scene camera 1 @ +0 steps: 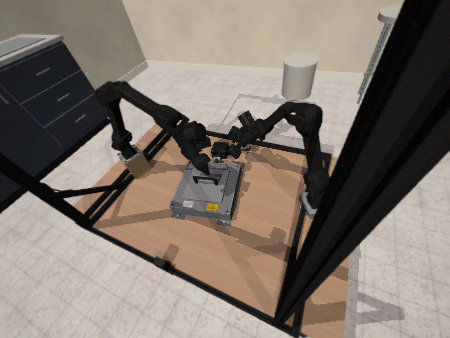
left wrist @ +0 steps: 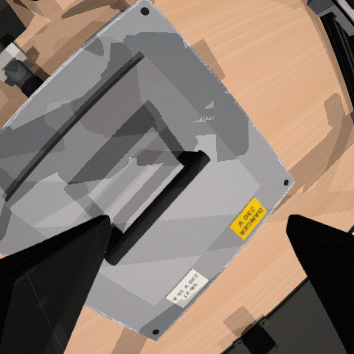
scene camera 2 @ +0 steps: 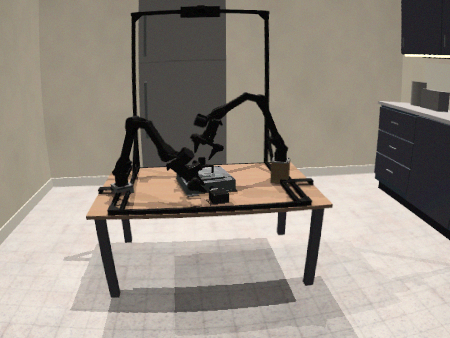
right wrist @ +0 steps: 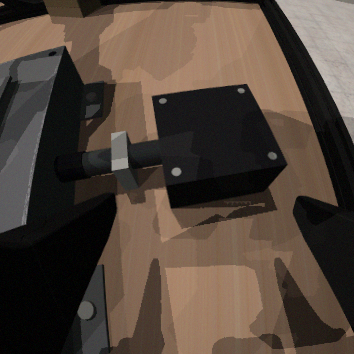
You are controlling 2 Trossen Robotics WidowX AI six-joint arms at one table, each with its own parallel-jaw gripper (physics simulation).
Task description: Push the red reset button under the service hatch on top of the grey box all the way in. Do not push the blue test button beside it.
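The grey box (scene camera 1: 199, 206) (scene camera 2: 225, 185) (left wrist: 135, 316) (right wrist: 25, 185) sits on the table. Its service hatch (left wrist: 175, 252) lies closed, with a black handle (scene camera 1: 206, 177) (left wrist: 157, 207) on top. The red reset button and blue test button do not show; the hatch covers the area beneath it. My left gripper (scene camera 1: 204, 167) (scene camera 2: 204, 155) (left wrist: 199, 223) is open and empty above the box, one finger appearing near a handle end in the left wrist view. My right gripper (scene camera 2: 194, 184) (right wrist: 206, 203) is open and empty, low beside the box.
A black block (scene camera 1: 220, 149) (scene camera 2: 218, 196) (right wrist: 217, 135) stands beside the box, joined to a cable gland (right wrist: 120, 155) that points at the box wall. A brown block (scene camera 1: 137, 166) (scene camera 2: 280, 171) supports the left arm's base. Black frame rails edge the table.
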